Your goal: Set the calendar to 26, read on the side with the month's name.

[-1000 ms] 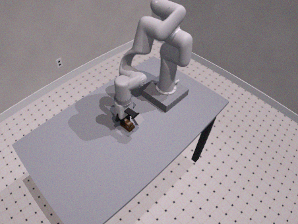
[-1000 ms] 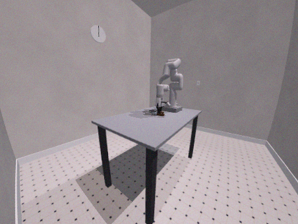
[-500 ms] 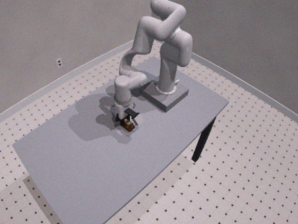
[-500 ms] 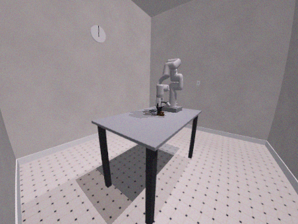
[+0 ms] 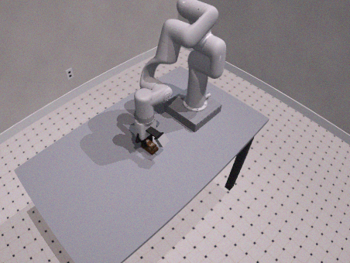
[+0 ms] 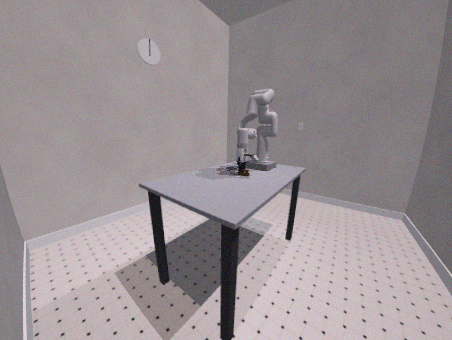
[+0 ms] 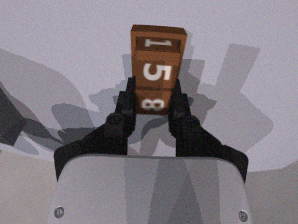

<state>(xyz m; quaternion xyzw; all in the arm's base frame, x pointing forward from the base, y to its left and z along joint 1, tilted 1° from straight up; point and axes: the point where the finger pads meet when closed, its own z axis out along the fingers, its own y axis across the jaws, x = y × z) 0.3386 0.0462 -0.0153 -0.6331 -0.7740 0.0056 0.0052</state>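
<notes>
Now: the brown cube 2 cm below my hand. Also, from my hand: brown wooden tray 3 cm below, 2 cm to the left.
</notes>
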